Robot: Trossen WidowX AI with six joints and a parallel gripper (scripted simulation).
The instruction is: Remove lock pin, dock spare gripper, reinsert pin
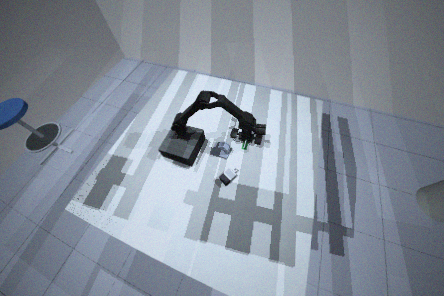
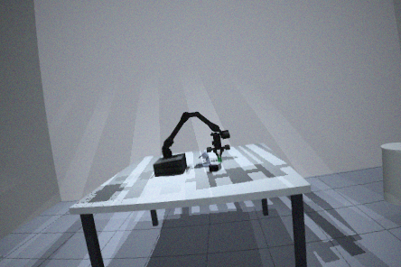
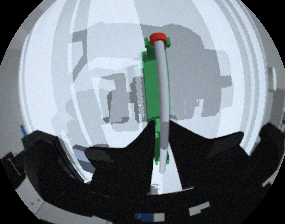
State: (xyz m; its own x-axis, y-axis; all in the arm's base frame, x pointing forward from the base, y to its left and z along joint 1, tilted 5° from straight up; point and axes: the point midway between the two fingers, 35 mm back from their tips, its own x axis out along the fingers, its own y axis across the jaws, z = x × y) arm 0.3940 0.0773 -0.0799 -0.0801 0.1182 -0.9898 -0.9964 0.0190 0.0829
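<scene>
The green bracket is 20 mm to the left of my gripper tip. Round my gripper tip: mount (120 mm behind, 100 mm to the right, 30 mm above); then spare gripper (40 mm behind, 240 mm to the right).
</scene>
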